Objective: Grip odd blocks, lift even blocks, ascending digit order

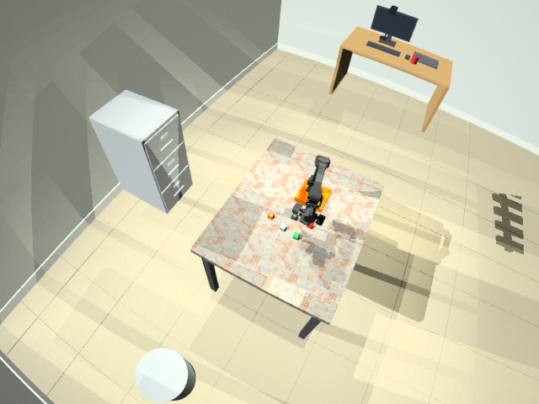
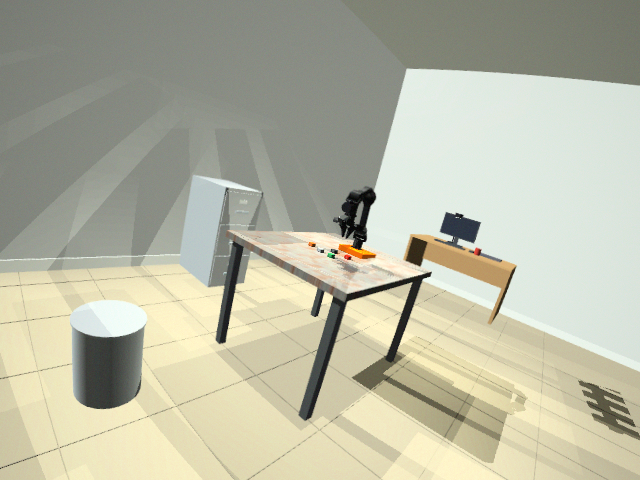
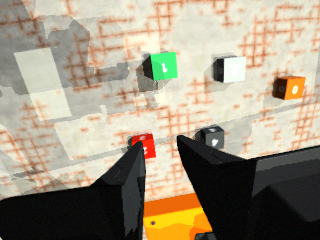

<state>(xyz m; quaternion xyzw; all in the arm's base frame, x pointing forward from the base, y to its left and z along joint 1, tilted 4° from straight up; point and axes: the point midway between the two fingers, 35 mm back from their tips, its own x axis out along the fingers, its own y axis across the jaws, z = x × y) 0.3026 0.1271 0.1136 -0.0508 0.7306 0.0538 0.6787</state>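
Now: the red block 7 cm behind my gripper tip, 1 cm to the left of it and 12 cm below it. Round my gripper tip: green block: 5 cm ahead, 2 cm to the right, 12 cm below; orange block: 3 cm ahead, 22 cm to the right, 12 cm below; black block: 6 cm behind, 10 cm to the right, 12 cm below.
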